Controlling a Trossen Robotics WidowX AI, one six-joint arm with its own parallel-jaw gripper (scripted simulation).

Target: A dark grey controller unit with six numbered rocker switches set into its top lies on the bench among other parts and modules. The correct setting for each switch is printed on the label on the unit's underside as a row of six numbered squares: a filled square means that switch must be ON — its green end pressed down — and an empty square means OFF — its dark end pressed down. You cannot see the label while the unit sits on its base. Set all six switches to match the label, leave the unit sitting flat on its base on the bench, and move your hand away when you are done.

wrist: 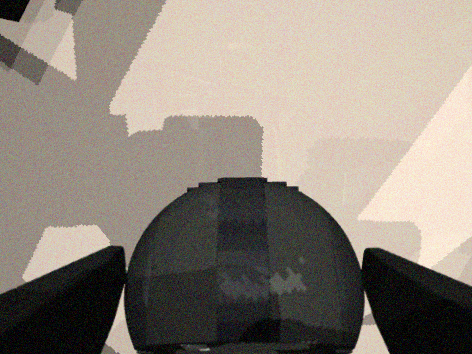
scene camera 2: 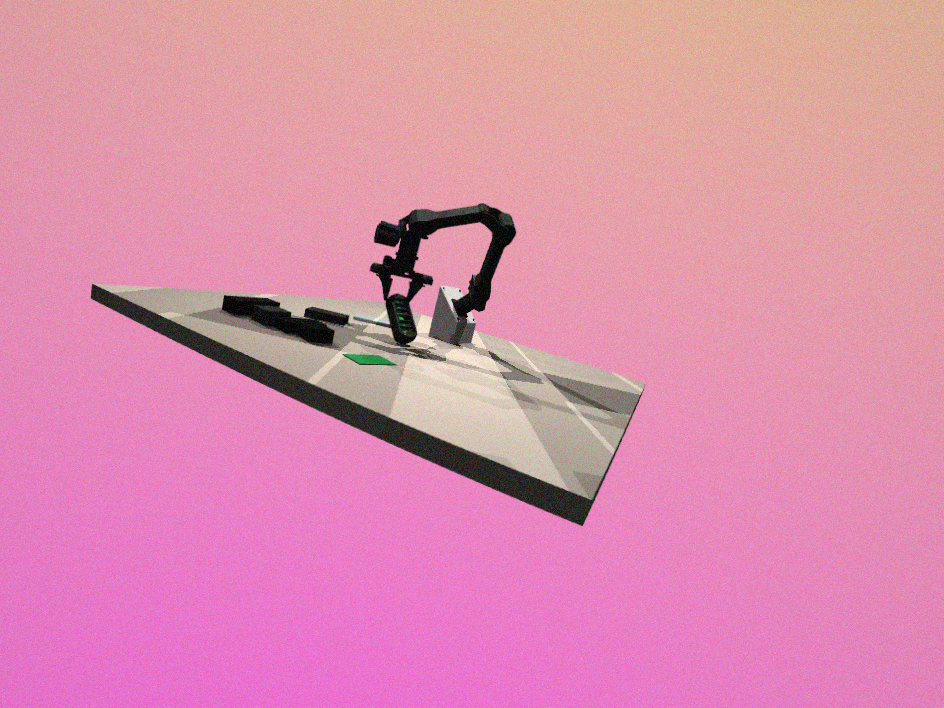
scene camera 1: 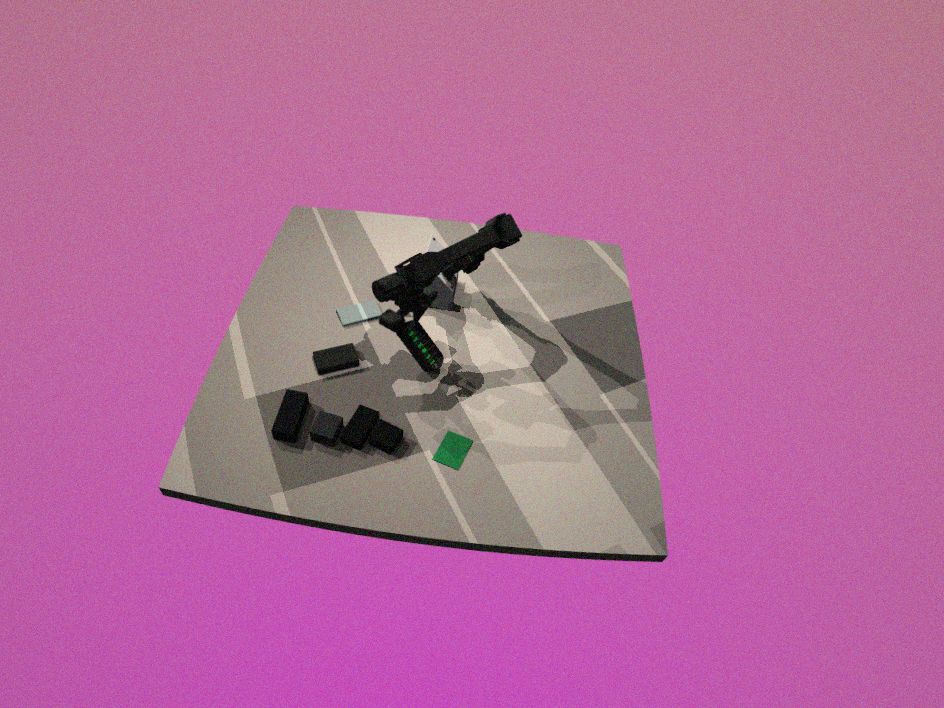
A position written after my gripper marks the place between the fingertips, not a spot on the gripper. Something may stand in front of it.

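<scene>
Scene camera 2: my gripper (scene camera 2: 395,302). Scene camera 1: my gripper (scene camera 1: 407,329), green plate (scene camera 1: 453,448), pale blue plate (scene camera 1: 366,311), dark block (scene camera 1: 343,357). Wrist view: my gripper (wrist: 244,262). Green plate out of frame in the wrist view. Pale blue plate out of frame in the wrist view.
</scene>
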